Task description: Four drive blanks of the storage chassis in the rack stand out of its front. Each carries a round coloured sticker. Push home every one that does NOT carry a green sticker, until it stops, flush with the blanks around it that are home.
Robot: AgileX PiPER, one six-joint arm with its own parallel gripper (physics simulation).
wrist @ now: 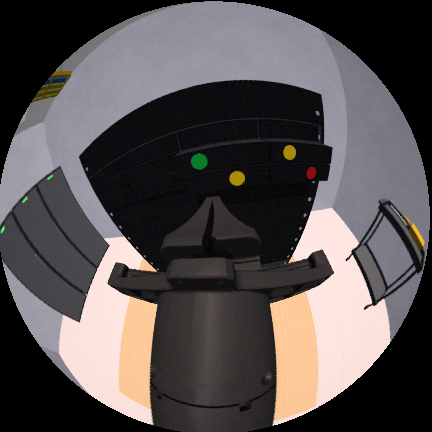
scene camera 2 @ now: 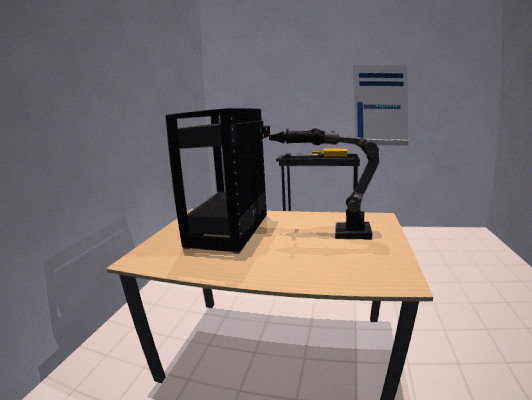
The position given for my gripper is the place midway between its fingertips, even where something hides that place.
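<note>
I can see my gripper (wrist: 213, 204) here. There is a green-stickered blank (wrist: 232, 153) in sight, and I see a red-stickered blank (wrist: 283, 172) as well.
</note>
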